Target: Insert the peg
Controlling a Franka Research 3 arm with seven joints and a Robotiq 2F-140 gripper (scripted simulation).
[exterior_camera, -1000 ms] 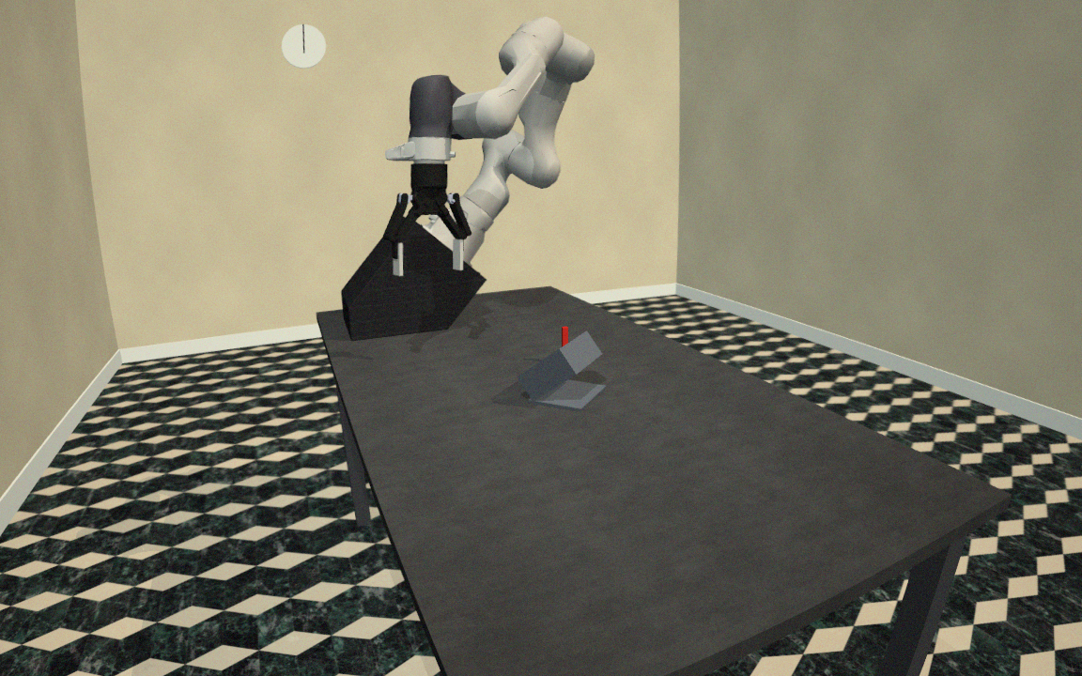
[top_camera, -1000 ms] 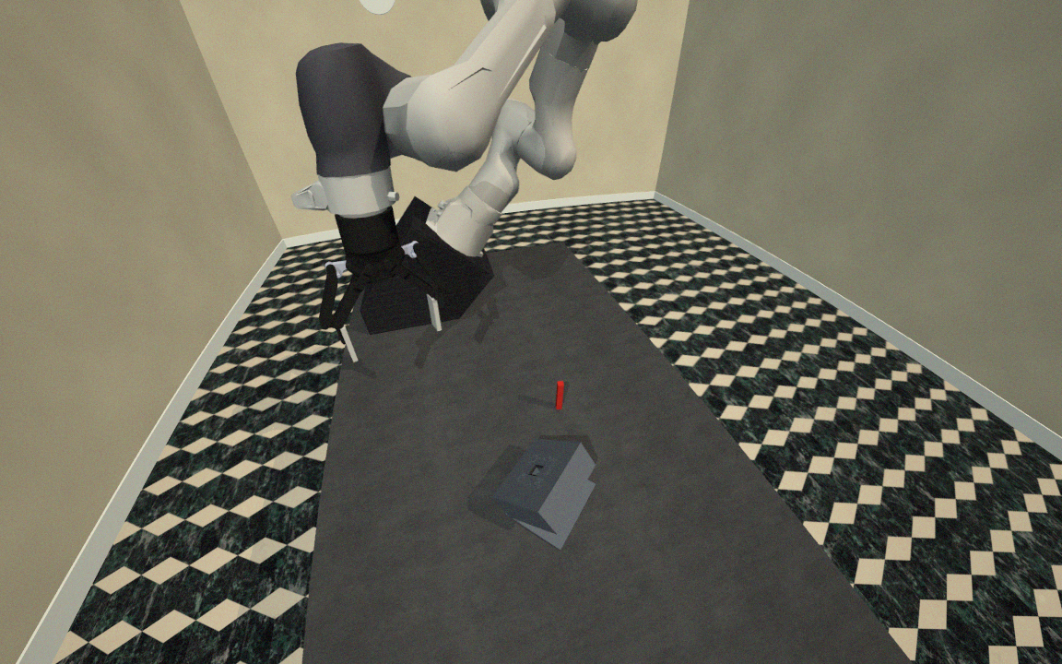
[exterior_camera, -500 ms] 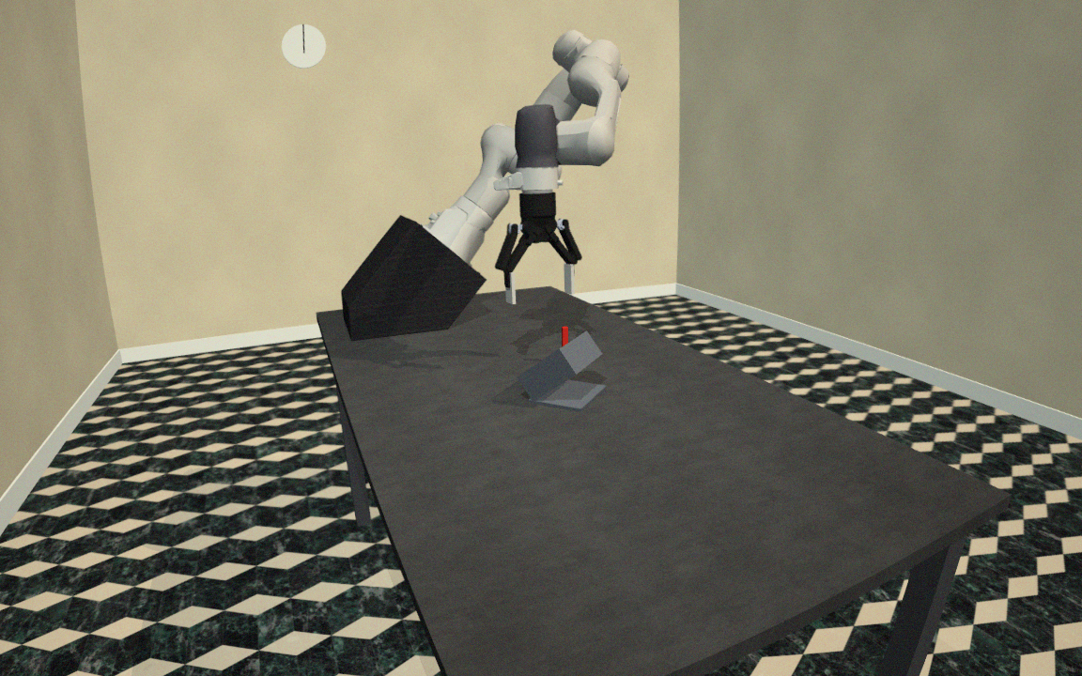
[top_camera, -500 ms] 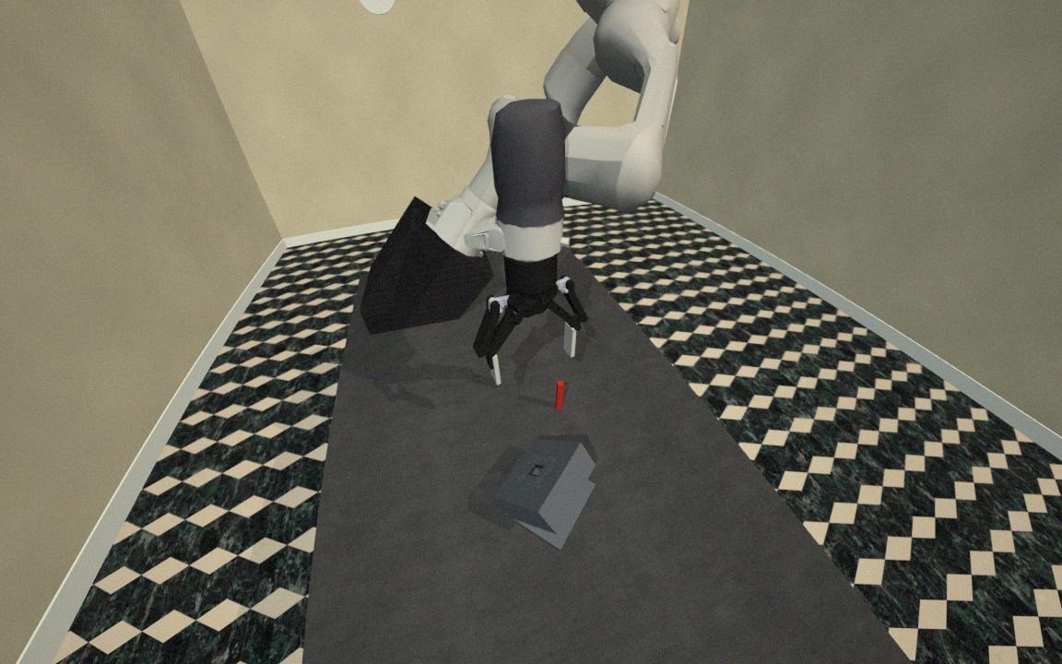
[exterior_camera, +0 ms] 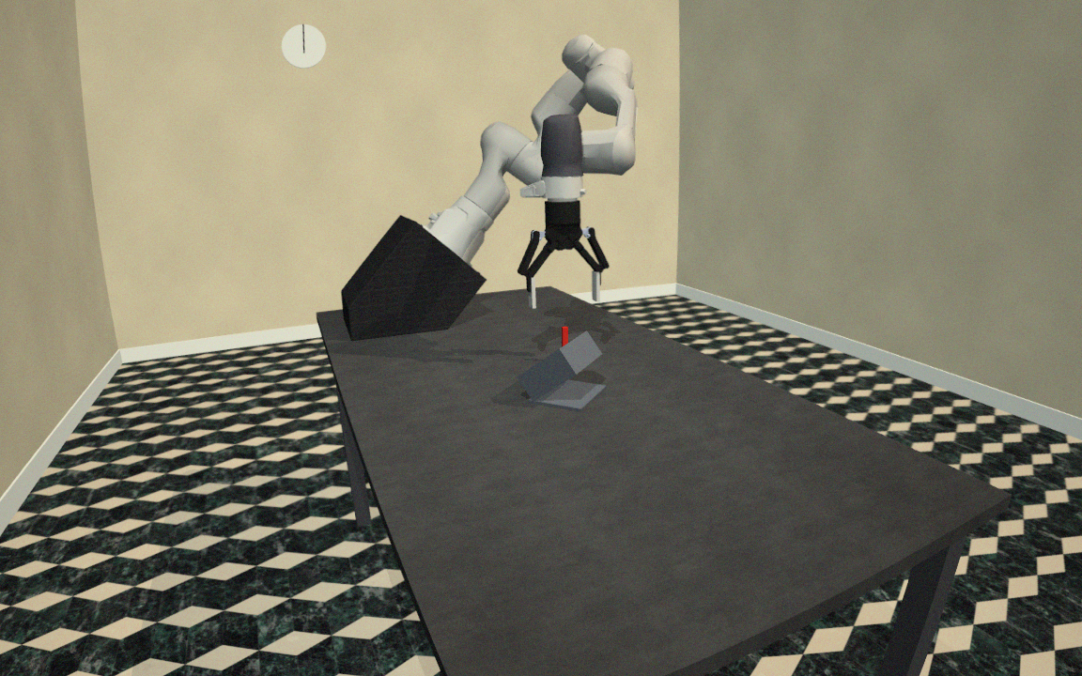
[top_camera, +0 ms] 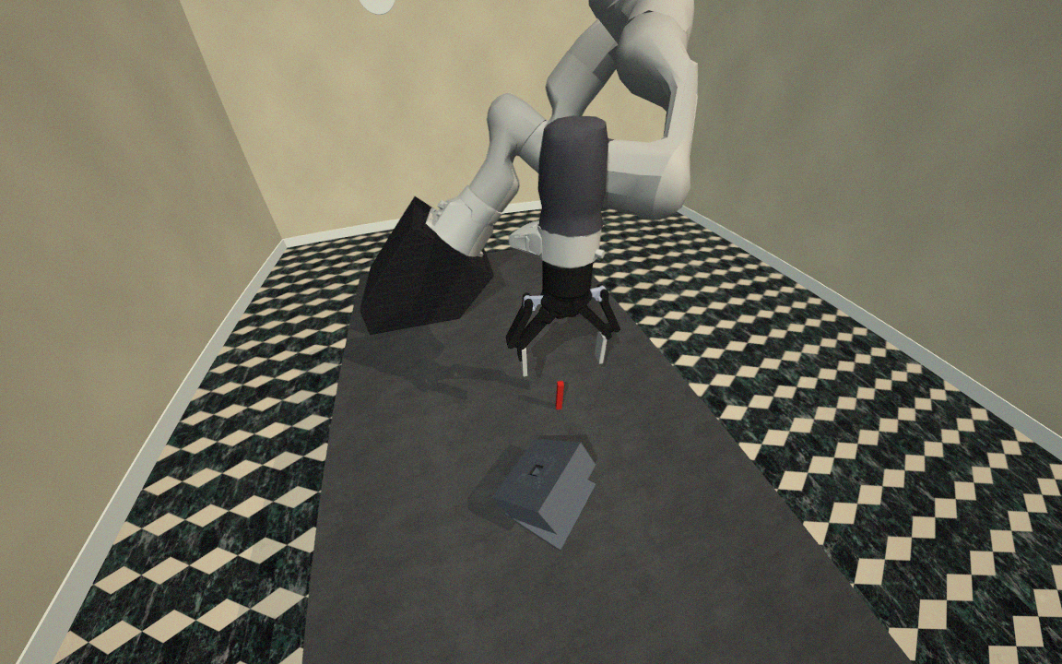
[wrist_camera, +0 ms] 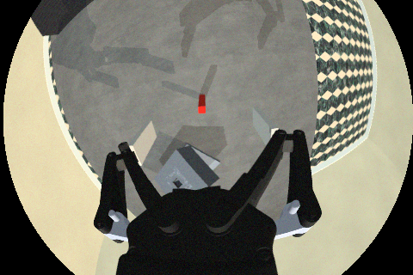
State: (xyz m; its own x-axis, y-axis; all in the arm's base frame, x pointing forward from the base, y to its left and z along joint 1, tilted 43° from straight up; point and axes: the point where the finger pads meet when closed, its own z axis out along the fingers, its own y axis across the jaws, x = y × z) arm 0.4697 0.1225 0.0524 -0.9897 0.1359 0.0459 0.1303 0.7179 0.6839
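My gripper is now 100 mm above the red peg.
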